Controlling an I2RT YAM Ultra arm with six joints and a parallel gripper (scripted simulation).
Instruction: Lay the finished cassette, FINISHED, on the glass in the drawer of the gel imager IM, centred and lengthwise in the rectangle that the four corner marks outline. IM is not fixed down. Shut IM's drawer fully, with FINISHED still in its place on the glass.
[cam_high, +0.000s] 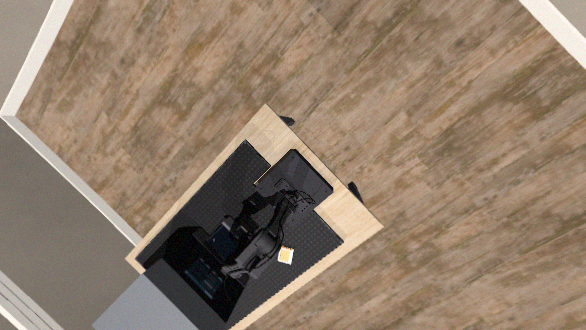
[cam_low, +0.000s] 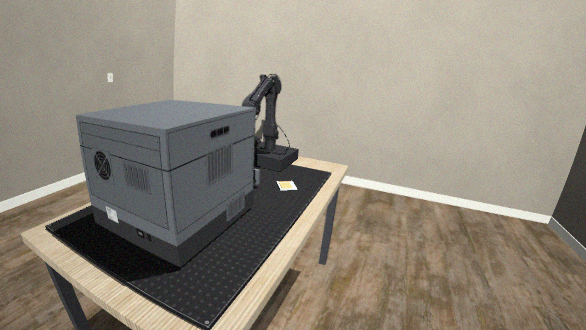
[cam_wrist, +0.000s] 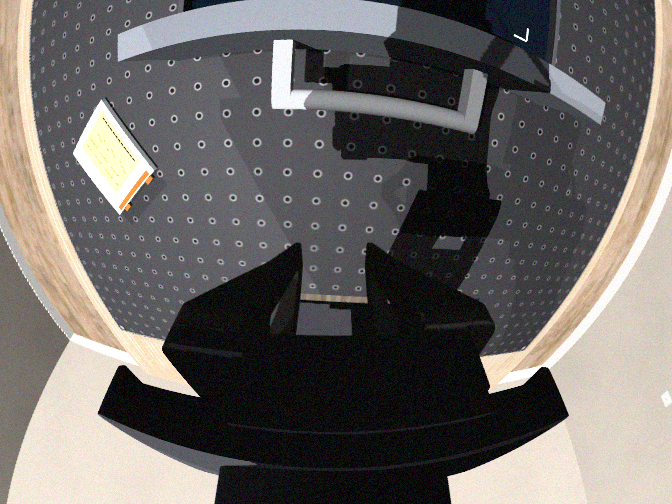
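Now: the finished cassette 220 mm to the left of my hand, 110 mm below it and 30 mm ahead of it. Also, from my hand: imager drawer: 220 mm ahead, 70 mm below, 30 mm to the right.
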